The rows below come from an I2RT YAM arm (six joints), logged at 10 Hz.
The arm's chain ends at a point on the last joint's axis. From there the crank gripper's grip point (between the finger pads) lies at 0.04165 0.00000 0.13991 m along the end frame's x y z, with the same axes.
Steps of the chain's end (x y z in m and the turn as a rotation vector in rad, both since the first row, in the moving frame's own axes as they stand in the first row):
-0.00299, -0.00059, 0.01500, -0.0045, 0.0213, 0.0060
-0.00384, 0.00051, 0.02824, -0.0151, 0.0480, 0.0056
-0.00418, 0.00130, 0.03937, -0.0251, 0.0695, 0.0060
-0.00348, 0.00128, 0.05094, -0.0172, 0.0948, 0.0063
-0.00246, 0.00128, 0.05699, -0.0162, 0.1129, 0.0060
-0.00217, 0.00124, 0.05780, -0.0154, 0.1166, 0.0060
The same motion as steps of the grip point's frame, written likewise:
-0.00002, 0.00030, 0.01408, -0.0045, 0.0213, 0.0060
0.00282, 0.00286, 0.02606, -0.0151, 0.0480, 0.0056
0.00542, 0.00505, 0.03609, -0.0251, 0.0695, 0.0060
0.00957, 0.00395, 0.04635, -0.0172, 0.0948, 0.0063
0.01303, 0.00380, 0.05139, -0.0162, 0.1129, 0.0060
0.01382, 0.00365, 0.05199, -0.0154, 0.1166, 0.0060

